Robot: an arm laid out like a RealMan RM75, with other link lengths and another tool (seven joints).
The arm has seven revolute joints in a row. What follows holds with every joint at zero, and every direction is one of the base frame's. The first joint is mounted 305.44 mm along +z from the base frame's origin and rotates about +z. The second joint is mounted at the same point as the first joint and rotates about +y. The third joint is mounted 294.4 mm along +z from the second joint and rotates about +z. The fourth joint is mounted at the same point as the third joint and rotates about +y. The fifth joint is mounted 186.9 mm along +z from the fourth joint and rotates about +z. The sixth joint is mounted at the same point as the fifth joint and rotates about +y. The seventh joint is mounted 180 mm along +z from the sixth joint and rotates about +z. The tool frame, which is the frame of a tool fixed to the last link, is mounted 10 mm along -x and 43 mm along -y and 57 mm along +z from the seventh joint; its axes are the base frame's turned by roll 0, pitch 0.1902 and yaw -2.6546 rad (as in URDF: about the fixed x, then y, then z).
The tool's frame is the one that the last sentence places.
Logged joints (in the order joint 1, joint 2, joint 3, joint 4, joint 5, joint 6, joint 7), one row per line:
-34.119 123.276 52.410 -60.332 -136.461 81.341 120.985
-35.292 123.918 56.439 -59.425 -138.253 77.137 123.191
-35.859 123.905 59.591 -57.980 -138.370 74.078 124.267
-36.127 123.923 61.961 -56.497 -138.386 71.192 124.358
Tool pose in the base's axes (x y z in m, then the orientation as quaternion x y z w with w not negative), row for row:
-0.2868 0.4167 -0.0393 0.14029 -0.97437 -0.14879 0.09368
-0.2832 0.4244 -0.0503 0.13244 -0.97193 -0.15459 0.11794
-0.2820 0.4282 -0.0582 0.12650 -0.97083 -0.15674 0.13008
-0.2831 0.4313 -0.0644 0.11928 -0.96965 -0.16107 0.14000
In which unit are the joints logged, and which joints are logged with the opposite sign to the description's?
The joints are logged in degrees. Opposite sign: joint 2, joint 4, joint 5, joint 7.
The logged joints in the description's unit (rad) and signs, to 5 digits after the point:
-0.59549 -2.15157 0.91473 1.05299 2.38169 1.41967 -2.11159
-0.61596 -2.16278 0.98505 1.03716 2.41297 1.34629 -2.15009
-0.62586 -2.16255 1.04006 1.01194 2.41501 1.29291 -2.16887
-0.63054 -2.16286 1.08142 0.98606 2.41529 1.24253 -2.17046

